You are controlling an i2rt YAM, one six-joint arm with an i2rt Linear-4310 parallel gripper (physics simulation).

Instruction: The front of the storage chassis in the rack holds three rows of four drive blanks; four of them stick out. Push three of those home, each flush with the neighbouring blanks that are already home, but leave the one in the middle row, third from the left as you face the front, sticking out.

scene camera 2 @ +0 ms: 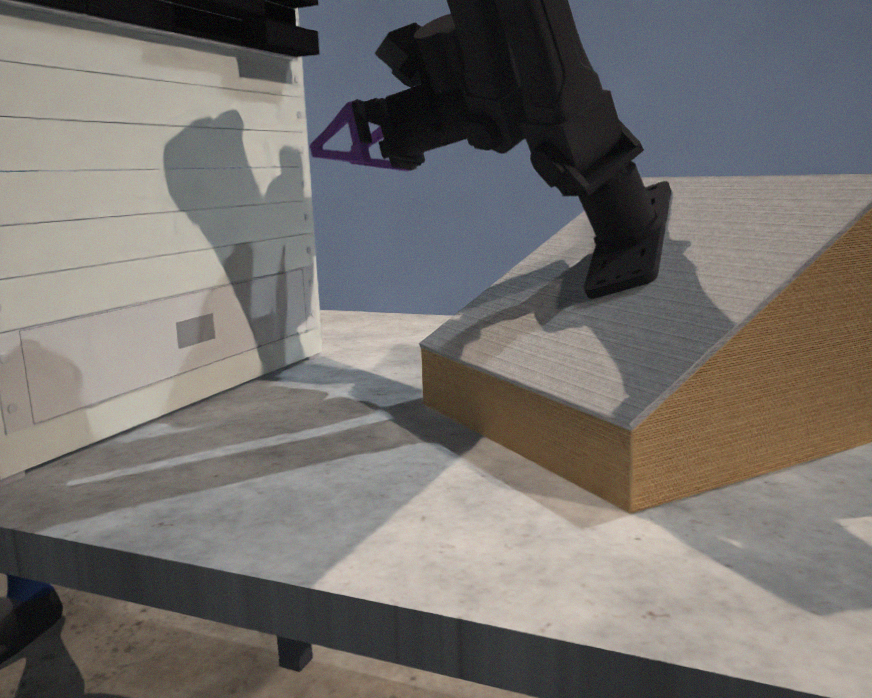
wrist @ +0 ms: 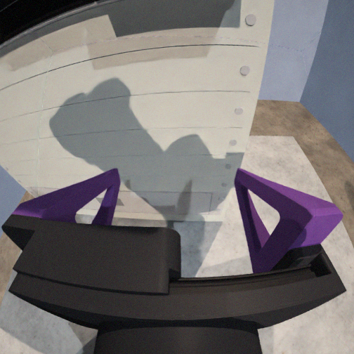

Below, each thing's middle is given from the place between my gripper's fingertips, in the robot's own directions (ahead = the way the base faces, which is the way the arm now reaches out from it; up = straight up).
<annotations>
My gripper is now 20 cm short of the rack (scene camera 2: 118, 320), 18 cm to the right of it and 2 cm below it.
</annotations>
